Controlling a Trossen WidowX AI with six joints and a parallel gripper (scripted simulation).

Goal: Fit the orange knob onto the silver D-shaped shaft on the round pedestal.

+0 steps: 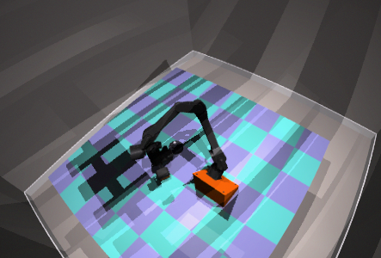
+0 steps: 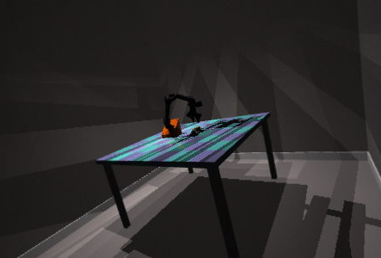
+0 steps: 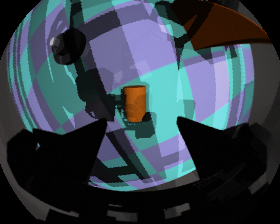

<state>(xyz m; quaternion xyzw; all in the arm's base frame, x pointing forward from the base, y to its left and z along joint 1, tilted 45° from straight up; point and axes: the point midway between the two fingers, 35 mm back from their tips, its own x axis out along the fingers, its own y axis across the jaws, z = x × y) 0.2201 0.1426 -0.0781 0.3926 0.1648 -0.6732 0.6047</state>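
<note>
My gripper tip is 20 mm to the left of the orange knob and 60 mm above it. Also, from my gripper tip: dark round pedestal 100 mm ahead, 180 mm to the right, 50 mm below.
</note>
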